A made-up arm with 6 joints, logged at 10 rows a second.
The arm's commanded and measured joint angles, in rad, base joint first. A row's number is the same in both.
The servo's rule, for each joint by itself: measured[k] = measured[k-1] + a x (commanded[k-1-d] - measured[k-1]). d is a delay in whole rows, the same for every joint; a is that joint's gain. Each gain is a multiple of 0.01, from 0.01 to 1. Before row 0 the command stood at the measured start. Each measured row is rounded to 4 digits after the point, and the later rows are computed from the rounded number. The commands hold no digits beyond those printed.
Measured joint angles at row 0:
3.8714 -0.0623 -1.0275 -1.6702 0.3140 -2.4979
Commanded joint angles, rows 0 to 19:
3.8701 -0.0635 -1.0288 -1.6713 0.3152 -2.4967
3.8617 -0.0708 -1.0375 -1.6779 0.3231 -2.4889
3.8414 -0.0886 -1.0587 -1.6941 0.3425 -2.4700
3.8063 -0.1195 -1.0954 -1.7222 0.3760 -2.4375
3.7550 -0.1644 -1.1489 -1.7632 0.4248 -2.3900
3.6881 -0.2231 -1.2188 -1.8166 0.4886 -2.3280
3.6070 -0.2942 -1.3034 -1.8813 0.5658 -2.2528
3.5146 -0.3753 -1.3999 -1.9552 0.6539 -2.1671
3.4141 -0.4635 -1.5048 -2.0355 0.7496 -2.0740
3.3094 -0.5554 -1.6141 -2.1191 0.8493 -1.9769
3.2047 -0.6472 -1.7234 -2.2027 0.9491 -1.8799
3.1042 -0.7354 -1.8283 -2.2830 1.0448 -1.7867
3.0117 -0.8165 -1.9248 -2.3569 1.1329 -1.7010
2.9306 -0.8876 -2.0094 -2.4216 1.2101 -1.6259
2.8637 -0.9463 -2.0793 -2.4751 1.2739 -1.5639
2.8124 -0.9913 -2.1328 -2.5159 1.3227 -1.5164
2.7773 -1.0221 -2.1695 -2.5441 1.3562 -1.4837
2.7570 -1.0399 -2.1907 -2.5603 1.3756 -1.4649
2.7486 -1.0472 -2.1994 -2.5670 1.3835 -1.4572
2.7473 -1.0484 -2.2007 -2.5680 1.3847 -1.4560
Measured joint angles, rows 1 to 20:
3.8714 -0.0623 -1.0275 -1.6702 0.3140 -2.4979
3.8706 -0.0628 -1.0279 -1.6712 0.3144 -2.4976
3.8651 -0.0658 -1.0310 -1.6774 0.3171 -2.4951
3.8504 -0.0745 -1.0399 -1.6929 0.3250 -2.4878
3.8231 -0.0916 -1.0577 -1.7201 0.3408 -2.4732
3.7809 -0.1193 -1.0869 -1.7602 0.3668 -2.4491
3.7234 -0.1587 -1.1291 -1.8127 0.4046 -2.4140
3.6512 -0.2102 -1.1849 -1.8765 0.4546 -2.3673
3.5665 -0.2729 -1.2537 -1.9497 0.5164 -2.3092
3.4720 -0.3453 -1.3341 -2.0295 0.5887 -2.2410
3.3712 -0.4251 -1.4237 -2.1128 0.6695 -2.1644
3.2680 -0.5095 -1.5196 -2.1964 0.7562 -2.0819
3.1664 -0.5953 -1.6184 -2.2769 0.8457 -1.9963
3.0705 -0.6794 -1.7164 -2.3513 0.9347 -1.9107
2.9838 -0.7585 -1.8102 -2.4167 1.0201 -1.8281
2.9093 -0.8299 -1.8963 -2.4710 1.0988 -1.7515
2.8492 -0.8912 -1.9720 -2.5128 1.1682 -1.6833
2.8046 -0.9409 -2.0352 -2.5419 1.2265 -1.6254
2.7751 -0.9785 -2.0850 -2.5590 1.2727 -1.5789
2.7587 -1.0046 -2.1216 -2.5664 1.3070 -1.5436
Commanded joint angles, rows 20 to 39:
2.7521 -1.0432 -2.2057 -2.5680 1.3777 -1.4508
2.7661 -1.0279 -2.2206 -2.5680 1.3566 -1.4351
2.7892 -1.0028 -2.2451 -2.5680 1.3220 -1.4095
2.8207 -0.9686 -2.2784 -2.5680 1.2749 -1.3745
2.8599 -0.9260 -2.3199 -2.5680 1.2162 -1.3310
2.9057 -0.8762 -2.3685 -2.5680 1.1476 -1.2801
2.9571 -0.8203 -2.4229 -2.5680 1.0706 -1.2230
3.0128 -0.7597 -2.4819 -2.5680 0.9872 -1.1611
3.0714 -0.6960 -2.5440 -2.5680 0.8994 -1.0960
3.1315 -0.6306 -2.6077 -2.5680 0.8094 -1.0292
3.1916 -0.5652 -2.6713 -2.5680 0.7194 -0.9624
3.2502 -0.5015 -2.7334 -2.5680 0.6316 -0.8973
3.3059 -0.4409 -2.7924 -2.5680 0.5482 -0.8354
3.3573 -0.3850 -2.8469 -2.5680 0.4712 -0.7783
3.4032 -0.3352 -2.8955 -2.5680 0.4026 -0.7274
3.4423 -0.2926 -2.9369 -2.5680 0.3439 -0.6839
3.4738 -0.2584 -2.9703 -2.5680 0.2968 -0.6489
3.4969 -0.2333 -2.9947 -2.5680 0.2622 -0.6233
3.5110 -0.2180 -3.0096 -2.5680 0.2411 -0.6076
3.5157 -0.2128 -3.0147 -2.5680 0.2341 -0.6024
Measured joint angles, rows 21 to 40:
2.7516 -1.0212 -2.1469 -2.5679 1.3311 -1.5182
2.7519 -1.0296 -2.1657 -2.5680 1.3455 -1.4987
2.7607 -1.0290 -2.1833 -2.5680 1.3489 -1.4803
2.7784 -1.0190 -2.2031 -2.5680 1.3406 -1.4598
2.8046 -0.9998 -2.2272 -2.5680 1.3202 -1.4351
2.8389 -0.9718 -2.2569 -2.5680 1.2880 -1.4049
2.8803 -0.9355 -2.2926 -2.5680 1.2445 -1.3687
2.9279 -0.8917 -2.3343 -2.5680 1.1906 -1.3264
2.9805 -0.8415 -2.3815 -2.5680 1.1275 -1.2785
3.0369 -0.7862 -2.4335 -2.5680 1.0568 -1.2256
3.0956 -0.7271 -2.4892 -2.5680 0.9801 -1.1686
3.1551 -0.6656 -2.5475 -2.5680 0.8993 -1.1088
3.2141 -0.6032 -2.6070 -2.5680 0.8163 -1.0475
3.2710 -0.5415 -2.6663 -2.5680 0.7332 -0.9860
3.3245 -0.4820 -2.7241 -2.5680 0.6520 -0.9258
3.3733 -0.4262 -2.7789 -2.5680 0.5747 -0.8683
3.4161 -0.3754 -2.8295 -2.5680 0.5032 -0.8148
3.4519 -0.3309 -2.8746 -2.5680 0.4392 -0.7667
3.4798 -0.2938 -2.9130 -2.5680 0.3843 -0.7251
3.4991 -0.2650 -2.9439 -2.5680 0.3399 -0.6910

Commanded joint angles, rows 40 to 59:
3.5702 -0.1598 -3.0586 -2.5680 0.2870 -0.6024
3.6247 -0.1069 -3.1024 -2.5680 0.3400 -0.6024
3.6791 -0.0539 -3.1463 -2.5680 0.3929 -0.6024
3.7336 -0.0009 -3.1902 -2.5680 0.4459 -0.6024
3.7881 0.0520 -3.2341 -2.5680 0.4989 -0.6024
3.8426 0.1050 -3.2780 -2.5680 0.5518 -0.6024
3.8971 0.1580 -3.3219 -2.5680 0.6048 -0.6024
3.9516 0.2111 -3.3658 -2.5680 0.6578 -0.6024
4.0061 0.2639 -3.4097 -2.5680 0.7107 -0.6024
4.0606 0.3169 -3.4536 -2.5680 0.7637 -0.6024
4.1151 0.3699 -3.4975 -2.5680 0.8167 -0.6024
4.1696 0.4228 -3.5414 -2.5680 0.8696 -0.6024
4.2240 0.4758 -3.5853 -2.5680 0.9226 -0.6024
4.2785 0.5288 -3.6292 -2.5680 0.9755 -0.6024
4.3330 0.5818 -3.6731 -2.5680 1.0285 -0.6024
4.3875 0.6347 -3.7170 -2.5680 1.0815 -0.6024
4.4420 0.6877 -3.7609 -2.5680 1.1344 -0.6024
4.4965 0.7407 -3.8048 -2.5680 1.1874 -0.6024
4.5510 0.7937 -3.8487 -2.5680 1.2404 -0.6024
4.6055 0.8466 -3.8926 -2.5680 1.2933 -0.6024
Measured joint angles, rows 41 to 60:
3.5094 -0.2452 -2.9666 -2.5680 0.3071 -0.6653
3.5471 -0.2127 -2.9960 -2.5680 0.3009 -0.6471
3.5952 -0.1725 -3.0300 -2.5680 0.3130 -0.6341
3.6472 -0.1274 -3.0672 -2.5680 0.3378 -0.6249
3.7008 -0.0793 -3.1066 -2.5680 0.3713 -0.6184
3.7549 -0.0294 -3.1474 -2.5680 0.4109 -0.6138
3.8093 0.0217 -3.1892 -2.5680 0.4546 -0.6105
3.8637 0.0735 -3.2317 -2.5680 0.5012 -0.6082
3.9182 0.1258 -3.2746 -2.5680 0.5497 -0.6065
3.9727 0.1783 -3.3178 -2.5680 0.5996 -0.6053
4.0272 0.2310 -3.3613 -2.5680 0.6505 -0.6045
4.0817 0.2838 -3.4049 -2.5680 0.7020 -0.6039
4.1362 0.3366 -3.4486 -2.5680 0.7540 -0.6035
4.1906 0.3895 -3.4923 -2.5680 0.8063 -0.6032
4.2451 0.4424 -3.5361 -2.5680 0.8588 -0.6030
4.2996 0.4954 -3.5799 -2.5680 0.9114 -0.6028
4.3541 0.5483 -3.6238 -2.5680 0.9641 -0.6027
4.4086 0.6013 -3.6677 -2.5680 1.0169 -0.6026
4.4631 0.6543 -3.7116 -2.5680 1.0698 -0.6025
4.5176 0.7073 -3.7555 -2.5680 1.1227 -0.6025

